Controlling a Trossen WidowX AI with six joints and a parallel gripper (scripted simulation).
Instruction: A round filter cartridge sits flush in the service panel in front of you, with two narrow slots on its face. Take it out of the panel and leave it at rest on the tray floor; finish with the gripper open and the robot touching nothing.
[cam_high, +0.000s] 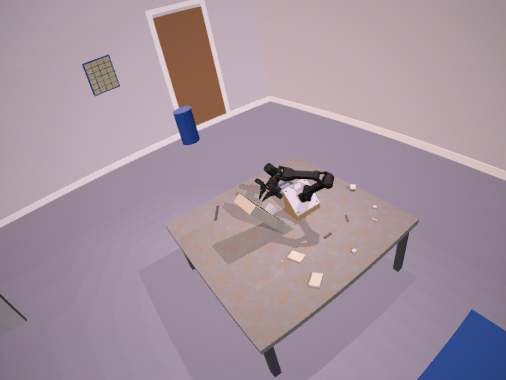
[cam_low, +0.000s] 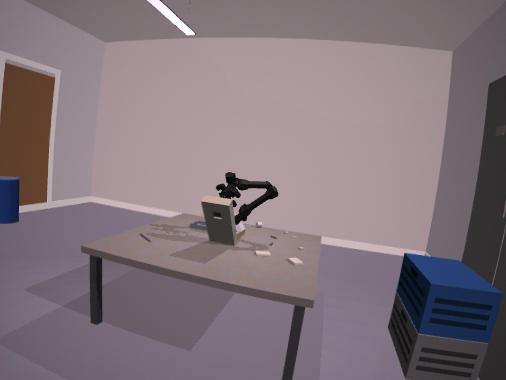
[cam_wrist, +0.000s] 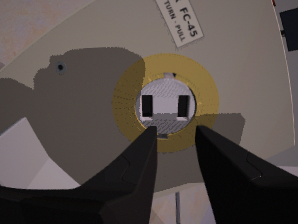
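Now: gripper tip 4 cm short of the white round filter cartridge and 4 cm above it. Also, from my gripper tip: service panel: 11 cm below; shallow grey tray: 39 cm behind, 29 cm to the right, 27 cm below.
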